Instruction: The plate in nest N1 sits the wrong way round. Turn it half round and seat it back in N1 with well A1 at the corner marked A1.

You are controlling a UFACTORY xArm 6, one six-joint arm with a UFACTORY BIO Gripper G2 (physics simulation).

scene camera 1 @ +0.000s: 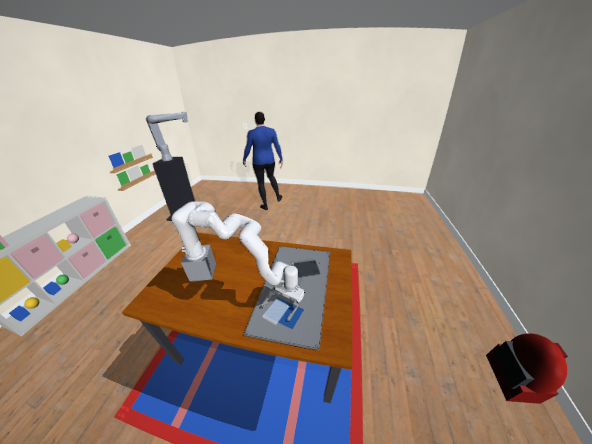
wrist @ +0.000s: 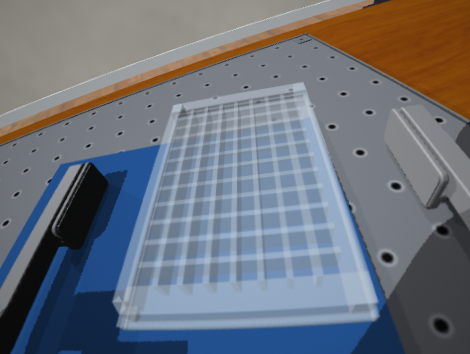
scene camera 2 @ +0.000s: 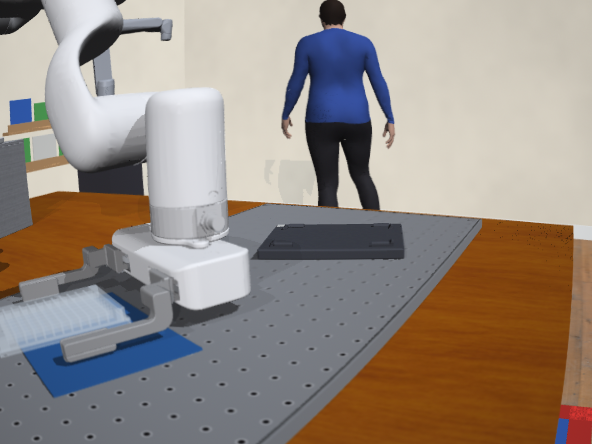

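A clear well plate lies on a blue mat, overhanging its edge at the plate's far end in the wrist view. Well A1 cannot be told apart. My gripper is open, with one finger beside each long side of the plate and a gap on both sides. The gap is wider on the right in the wrist view. A dark nest with raised corner pieces holds no plate. A small light mark shows at its back left corner in scene camera 2's view.
The nest and mat are on a grey perforated board on the wooden table. The arm's grey base block stands at the table's left. A person in blue stands beyond the table.
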